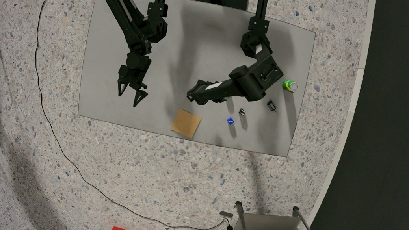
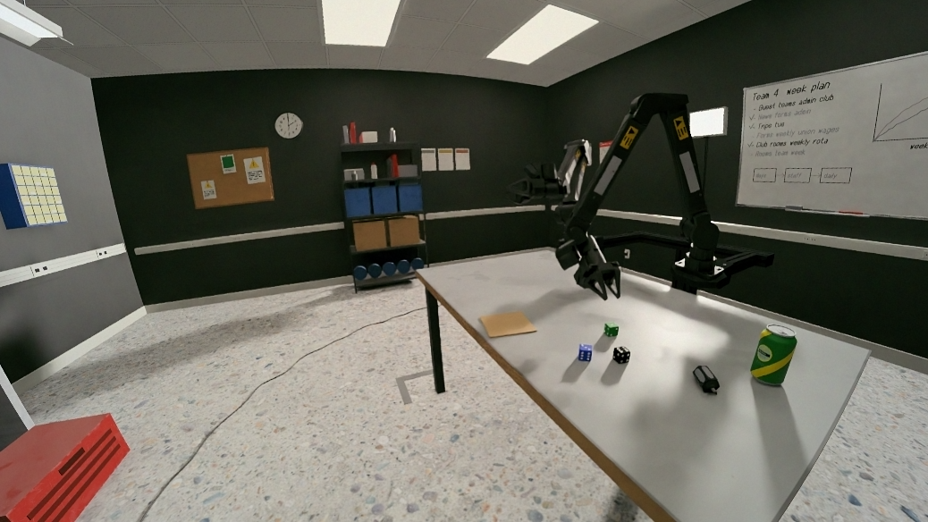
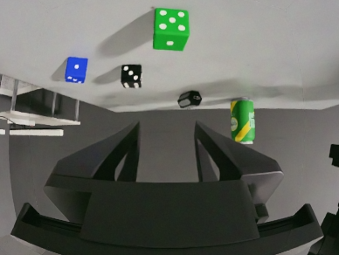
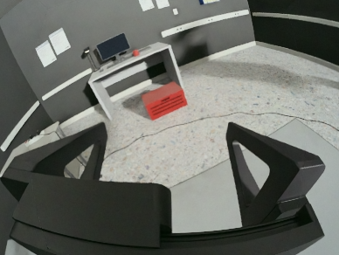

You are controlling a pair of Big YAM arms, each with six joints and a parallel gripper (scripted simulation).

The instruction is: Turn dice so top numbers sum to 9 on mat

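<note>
Right now the green die is 10 cm below my left hand and 1 cm to the left of it. Also, from my left hand: black die: 12 cm to the left, 10 cm below, 9 cm ahead; blue die: 15 cm ahead, 10 cm below, 6 cm to the left; brown square mat: 21 cm ahead, 20 cm to the right, 11 cm below.
</note>
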